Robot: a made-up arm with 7 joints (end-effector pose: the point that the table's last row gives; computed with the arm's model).
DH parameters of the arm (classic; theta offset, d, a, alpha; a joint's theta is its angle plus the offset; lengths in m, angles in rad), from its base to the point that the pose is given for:
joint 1: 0 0.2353 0 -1.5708
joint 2: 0 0 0 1.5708
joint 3: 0 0.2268 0.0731 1.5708
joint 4: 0 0 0.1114 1.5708
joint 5: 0 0.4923 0 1.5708
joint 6: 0 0 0.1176 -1.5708
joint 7: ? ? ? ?
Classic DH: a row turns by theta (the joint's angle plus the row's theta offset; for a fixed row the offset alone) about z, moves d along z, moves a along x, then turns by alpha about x.
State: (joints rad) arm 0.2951 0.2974 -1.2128 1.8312 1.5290 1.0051 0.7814
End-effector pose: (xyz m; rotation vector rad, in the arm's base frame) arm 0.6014 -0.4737 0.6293 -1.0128 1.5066 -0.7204
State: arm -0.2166 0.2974 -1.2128 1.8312 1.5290 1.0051 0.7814
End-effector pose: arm 0.2924 -0.7075 0.6293 -0.6238 1.7863 -1.0745
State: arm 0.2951 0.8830 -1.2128 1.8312 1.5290 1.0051 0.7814
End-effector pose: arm 0.7399 -0.4316 0.3218 -1.4241 1.9441 -0.5973
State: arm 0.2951 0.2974 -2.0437 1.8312 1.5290 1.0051 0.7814
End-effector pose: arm 0.0923 -0.6484 0.7941 -0.5119 1.7896 -1.4969
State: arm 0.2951 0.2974 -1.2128 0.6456 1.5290 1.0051 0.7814
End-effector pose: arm 0.3141 -0.4336 -0.0739 -0.3156 2.3203 0.1864
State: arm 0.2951 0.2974 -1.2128 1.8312 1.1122 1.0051 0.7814
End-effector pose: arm 0.5934 -0.4850 0.6068 -1.3344 1.7462 -0.8539
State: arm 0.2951 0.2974 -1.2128 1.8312 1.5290 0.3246 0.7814
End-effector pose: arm 0.5060 -0.5480 0.6692 -0.4910 1.6203 -1.3193
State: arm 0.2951 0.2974 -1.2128 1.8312 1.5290 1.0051 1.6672
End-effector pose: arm 0.6014 -0.4737 0.6293 -0.2610 1.7394 -0.0827
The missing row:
joint 7: 0 0.1501 0 0
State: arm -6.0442 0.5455 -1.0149 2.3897 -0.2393 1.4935 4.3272
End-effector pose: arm 0.6448 -0.3119 0.6758 1.8222 1.4459 -0.6484
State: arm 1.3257 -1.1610 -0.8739 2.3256 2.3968 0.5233 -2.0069
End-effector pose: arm 0.2489 -0.6532 0.8235 0.4556 0.6168 -2.0278
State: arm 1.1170 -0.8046 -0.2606 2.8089 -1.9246 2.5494 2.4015
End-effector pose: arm -0.0583 -0.5240 0.7193 0.5387 2.6682 0.0286
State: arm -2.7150 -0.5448 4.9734 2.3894 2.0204 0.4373 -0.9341
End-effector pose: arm 0.1139 0.5601 0.9502 -0.3720 -0.0885 0.4567
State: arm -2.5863 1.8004 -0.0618 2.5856 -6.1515 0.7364 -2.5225
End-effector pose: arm -0.6529 -0.3817 -0.3005 3.0794 -0.2215 -0.0389
